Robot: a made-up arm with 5 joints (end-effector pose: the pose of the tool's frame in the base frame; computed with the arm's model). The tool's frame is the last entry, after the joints. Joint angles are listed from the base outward.
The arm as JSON. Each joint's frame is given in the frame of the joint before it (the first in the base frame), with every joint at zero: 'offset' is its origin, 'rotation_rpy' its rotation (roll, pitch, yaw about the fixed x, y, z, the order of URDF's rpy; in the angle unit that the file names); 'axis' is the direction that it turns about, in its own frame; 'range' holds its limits. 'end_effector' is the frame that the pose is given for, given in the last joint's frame.
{
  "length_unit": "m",
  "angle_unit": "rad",
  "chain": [
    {
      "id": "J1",
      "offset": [
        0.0,
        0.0,
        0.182
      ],
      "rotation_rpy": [
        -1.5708,
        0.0,
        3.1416
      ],
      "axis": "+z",
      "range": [
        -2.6,
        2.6
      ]
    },
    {
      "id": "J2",
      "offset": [
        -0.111,
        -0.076,
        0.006
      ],
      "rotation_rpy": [
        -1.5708,
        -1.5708,
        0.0
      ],
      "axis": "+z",
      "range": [
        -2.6,
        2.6
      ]
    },
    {
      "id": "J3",
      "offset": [
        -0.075,
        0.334,
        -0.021
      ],
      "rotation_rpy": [
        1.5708,
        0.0,
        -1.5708
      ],
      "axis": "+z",
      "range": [
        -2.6,
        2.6
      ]
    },
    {
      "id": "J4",
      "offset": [
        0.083,
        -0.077,
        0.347
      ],
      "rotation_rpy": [
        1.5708,
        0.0,
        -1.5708
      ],
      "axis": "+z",
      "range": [
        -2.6,
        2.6
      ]
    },
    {
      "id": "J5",
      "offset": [
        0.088,
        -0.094,
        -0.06
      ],
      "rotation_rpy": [
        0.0,
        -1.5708,
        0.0
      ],
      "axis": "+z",
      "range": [
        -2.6,
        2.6
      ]
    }
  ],
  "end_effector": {
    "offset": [
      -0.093,
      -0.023,
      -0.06
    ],
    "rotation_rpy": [
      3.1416,
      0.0,
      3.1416
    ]
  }
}
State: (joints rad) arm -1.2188 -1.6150 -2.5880 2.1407 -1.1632
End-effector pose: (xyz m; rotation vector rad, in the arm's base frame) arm 0.0351 -0.5414 0.6445 -0.2416 0.1522 0.1110
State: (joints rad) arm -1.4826 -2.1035 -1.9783 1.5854 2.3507
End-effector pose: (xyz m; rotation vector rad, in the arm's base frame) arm 0.0577 -0.7782 0.2853 0.2464 0.6841 -2.6494
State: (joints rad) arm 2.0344 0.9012 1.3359 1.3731 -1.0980
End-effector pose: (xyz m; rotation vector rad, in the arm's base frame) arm -0.1362 0.4706 0.6188 -0.6530 -0.2610 0.7325
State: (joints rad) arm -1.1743 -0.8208 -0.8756 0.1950 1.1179
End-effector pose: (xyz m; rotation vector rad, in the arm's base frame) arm 0.2126 -0.1376 0.6785 0.3127 0.4769 -0.6397
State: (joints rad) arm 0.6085 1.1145 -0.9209 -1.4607 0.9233
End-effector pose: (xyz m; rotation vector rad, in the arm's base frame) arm 0.1155 0.2453 0.4914 1.6282 -1.3526 -0.5544
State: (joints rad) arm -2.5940 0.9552 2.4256 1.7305 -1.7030
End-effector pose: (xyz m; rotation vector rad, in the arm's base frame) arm -0.3083 0.6612 0.0446 -2.1758 -0.1573 0.7690
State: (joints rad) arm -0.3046 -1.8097 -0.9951 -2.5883 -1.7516
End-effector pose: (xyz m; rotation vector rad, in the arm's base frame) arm -0.1052 -0.2937 0.4202 -2.1008 0.4402 -0.0213
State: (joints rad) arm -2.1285 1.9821 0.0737 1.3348 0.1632
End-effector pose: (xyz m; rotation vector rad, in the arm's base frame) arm -0.0658 -0.1411 -0.5264 2.0866 -1.6082 0.0463
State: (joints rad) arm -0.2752 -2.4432 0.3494 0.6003 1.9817
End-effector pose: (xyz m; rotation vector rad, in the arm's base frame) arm 0.0876 -0.3843 0.5161 0.1576 -0.4192 0.5244
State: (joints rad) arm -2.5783 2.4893 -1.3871 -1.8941 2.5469
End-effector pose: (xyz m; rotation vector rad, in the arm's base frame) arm -0.3464 -0.1191 -0.1937 -1.2595 -0.4144 -2.0975
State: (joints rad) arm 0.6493 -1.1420 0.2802 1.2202 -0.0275
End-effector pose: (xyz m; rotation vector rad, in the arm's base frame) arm -0.4591 0.1731 0.1571 -1.6150 -0.9389 0.7502
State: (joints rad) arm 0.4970 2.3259 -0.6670 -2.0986 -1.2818
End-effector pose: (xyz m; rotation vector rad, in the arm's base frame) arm 0.2973 -0.0812 0.5818 -0.8824 -2.2615 -0.1936
